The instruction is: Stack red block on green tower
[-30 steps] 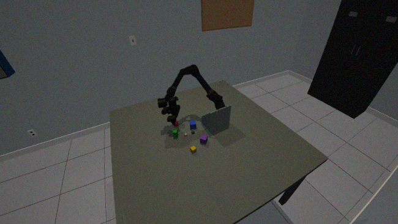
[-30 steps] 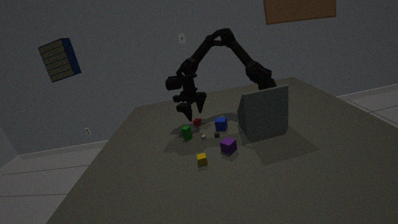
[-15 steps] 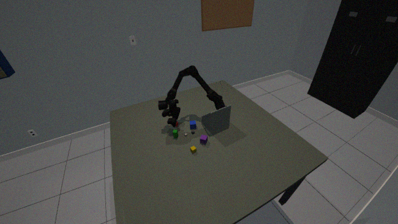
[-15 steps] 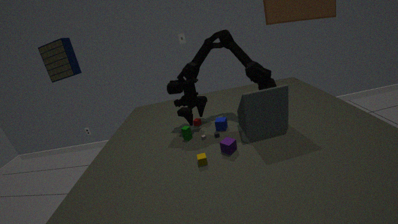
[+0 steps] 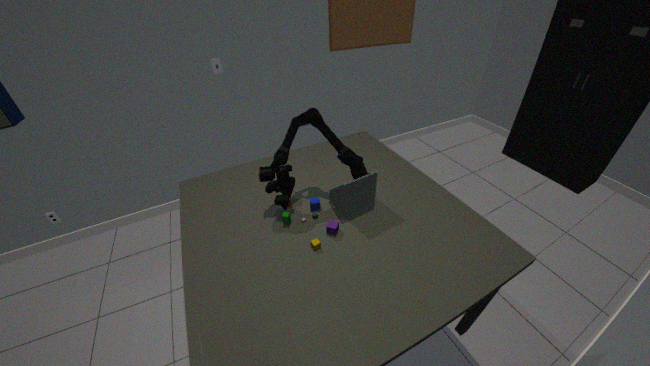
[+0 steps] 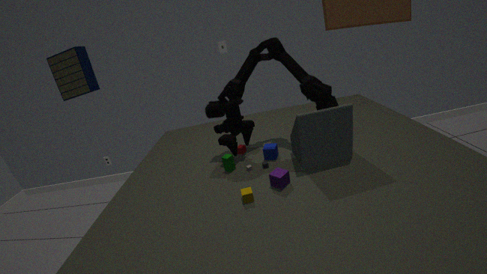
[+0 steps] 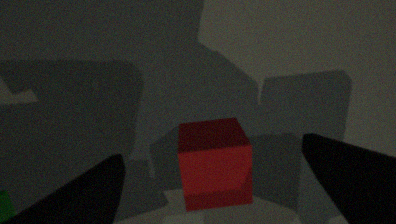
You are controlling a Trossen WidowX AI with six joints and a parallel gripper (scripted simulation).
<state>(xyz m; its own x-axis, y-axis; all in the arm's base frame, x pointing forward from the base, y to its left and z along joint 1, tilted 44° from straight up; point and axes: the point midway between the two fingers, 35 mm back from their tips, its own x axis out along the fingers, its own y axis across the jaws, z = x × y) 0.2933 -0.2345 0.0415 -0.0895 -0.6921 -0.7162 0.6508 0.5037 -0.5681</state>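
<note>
Right now the blue cube is 100 mm behind my gripper tip, 100 mm to the left of it and 10 mm above it. From my gripper tip the other things lie so: yellow cube (30 mm ahead, 300 mm to the left, 10 mm above); then purple cube (80 mm behind, 280 mm to the left, 10 mm above); then red block (10 mm above).
</note>
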